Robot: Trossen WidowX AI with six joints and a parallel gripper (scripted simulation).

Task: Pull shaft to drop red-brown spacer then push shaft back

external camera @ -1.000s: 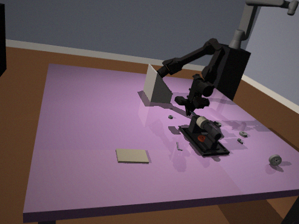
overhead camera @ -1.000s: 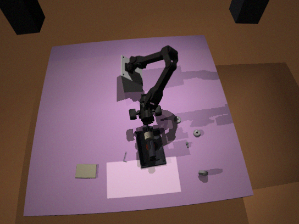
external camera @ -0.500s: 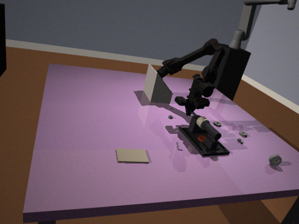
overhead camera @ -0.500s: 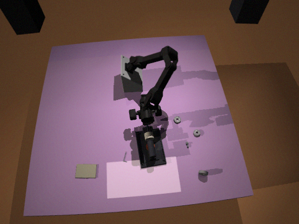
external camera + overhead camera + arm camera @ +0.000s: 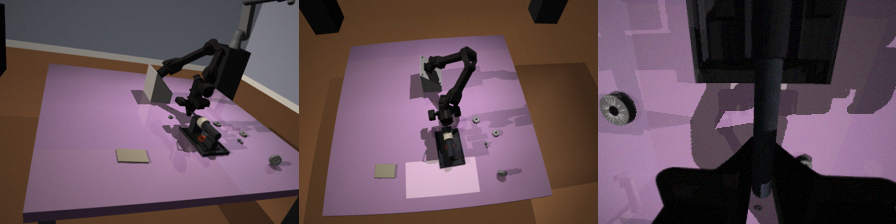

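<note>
Right now my gripper tip is 60 mm short of the dark shaft, 30 mm below it and 10 mm to the right of it. The rest, counted from my gripper tip: red-brown spacer: 160 mm ahead, 30 mm below, 20 mm to the left; tan plate: 360 mm to the right, 300 mm ahead, 40 mm below; white spacer: 130 mm ahead, 30 mm above, 20 mm to the left.
</note>
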